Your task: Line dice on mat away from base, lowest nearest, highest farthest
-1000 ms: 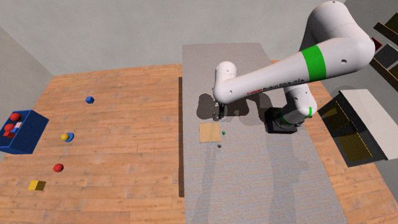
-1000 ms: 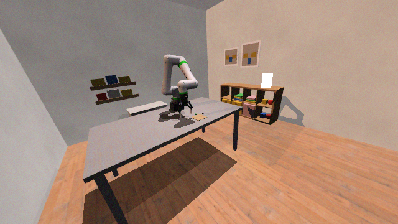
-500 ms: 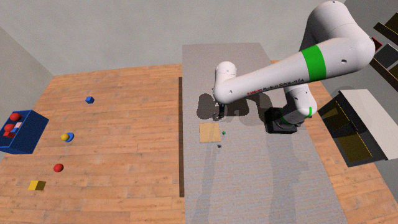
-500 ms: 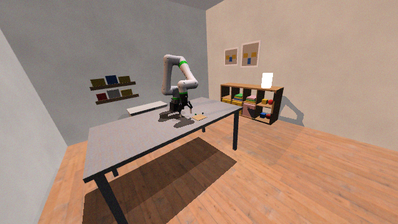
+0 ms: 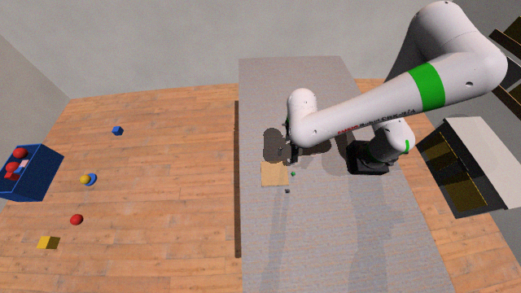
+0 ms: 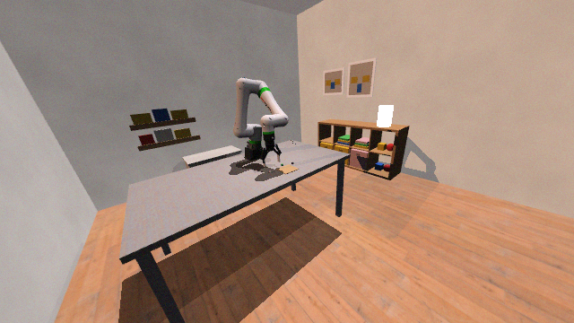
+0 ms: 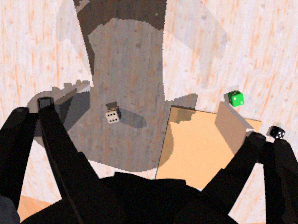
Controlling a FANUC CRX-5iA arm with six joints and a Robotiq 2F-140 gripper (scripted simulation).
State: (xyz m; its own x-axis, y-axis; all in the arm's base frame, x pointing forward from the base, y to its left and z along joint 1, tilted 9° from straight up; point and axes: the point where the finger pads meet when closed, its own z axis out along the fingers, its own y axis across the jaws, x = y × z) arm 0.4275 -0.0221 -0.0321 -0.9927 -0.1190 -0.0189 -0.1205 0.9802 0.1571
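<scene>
Now: hand 110 mm to the right of the green die, 50 mm above it and 20 mm past it. Round my hand: black die: 200 mm to the left, 50 mm below, 10 mm ahead; then tan mat: 100 mm to the left, 80 mm ahead, 60 mm below; then white die: 50 mm to the right, 50 mm below, 40 mm ahead.
</scene>
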